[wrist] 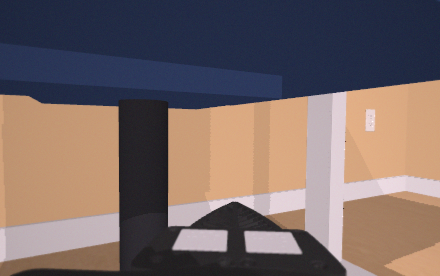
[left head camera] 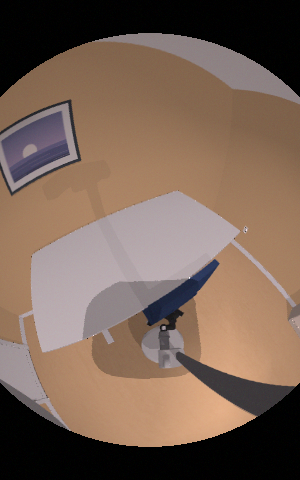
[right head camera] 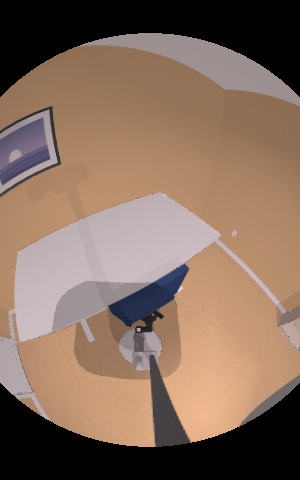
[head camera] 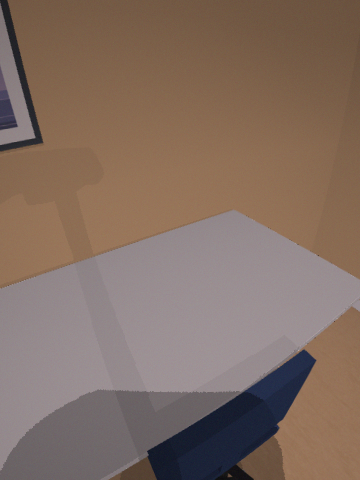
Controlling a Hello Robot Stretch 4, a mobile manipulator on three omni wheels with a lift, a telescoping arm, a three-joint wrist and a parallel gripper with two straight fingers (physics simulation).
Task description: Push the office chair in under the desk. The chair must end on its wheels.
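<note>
The office chair's blue backrest stands along the front edge of the white desk, at the desk's right half. In the wrist view, the underside of the blue seat fills the top, and the black column looks upright. The chair's base and wheels do not show; the seat is hidden from the head views. My gripper is shut and empty, low beneath the seat, pointing just right of the column. Whether it touches the chair cannot be told.
A white desk leg stands right of the column. The wall with its white baseboard runs behind the desk. A framed picture hangs above left. A pale box-like object is at the far right.
</note>
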